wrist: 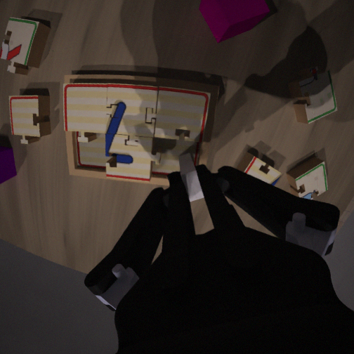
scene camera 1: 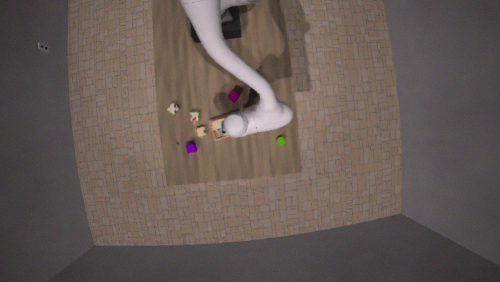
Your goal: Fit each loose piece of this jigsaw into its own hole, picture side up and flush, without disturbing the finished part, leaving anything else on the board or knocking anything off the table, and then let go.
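Note:
The board's wooden rim (scene camera 1: 213,131) (wrist: 73,157) surrounds the finished striped part (wrist: 85,107) with a blue line; openings show at its lower left and lower right in the wrist view. A loose striped piece (scene camera 1: 200,131) (wrist: 24,115) lies left of it, and another striped piece (wrist: 261,172) with a blue mark lies at the right, partly behind a finger. Green-edged pieces lie at the upper left (scene camera 1: 194,116) (wrist: 22,42), right (wrist: 321,102) and lower right (wrist: 315,180). My gripper (wrist: 187,164) is shut, over the board's lower right edge, with no piece visibly held. The arm hides it in the scene view.
A magenta block (scene camera 1: 233,96) (wrist: 232,15) stands behind the board. A purple block (scene camera 1: 191,148) (wrist: 6,165) stands at the left. A green object (scene camera 1: 280,140) lies to the right, and another loose piece (scene camera 1: 172,108) lies at the far left. The arm (scene camera 1: 240,70) reaches over the table.

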